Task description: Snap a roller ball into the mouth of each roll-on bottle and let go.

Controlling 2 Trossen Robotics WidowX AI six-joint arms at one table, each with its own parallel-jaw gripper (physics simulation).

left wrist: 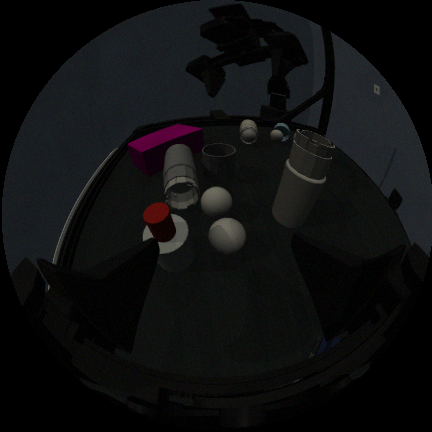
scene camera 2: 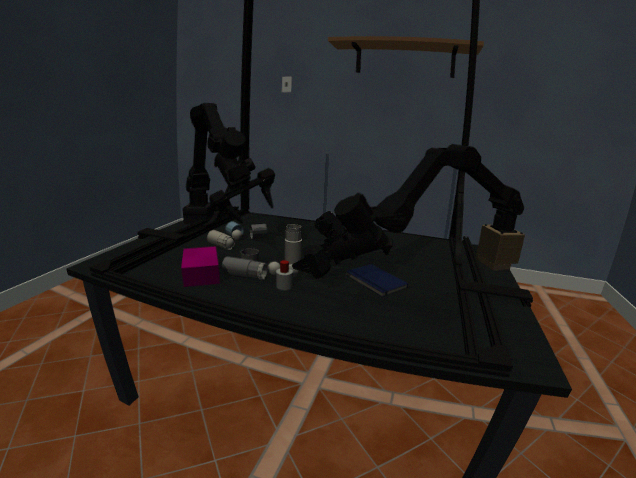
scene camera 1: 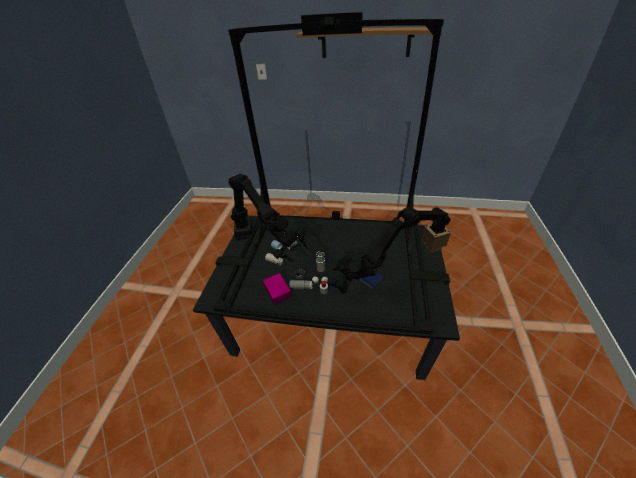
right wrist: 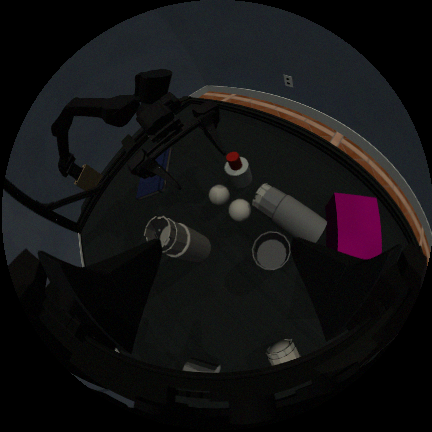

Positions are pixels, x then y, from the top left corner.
My left gripper (scene camera 2: 302,259) is open and holds nothing. My right gripper (scene camera 2: 257,215) is open, with nothing in its grasp. Also in view: a magenta block (scene camera 2: 200,266).
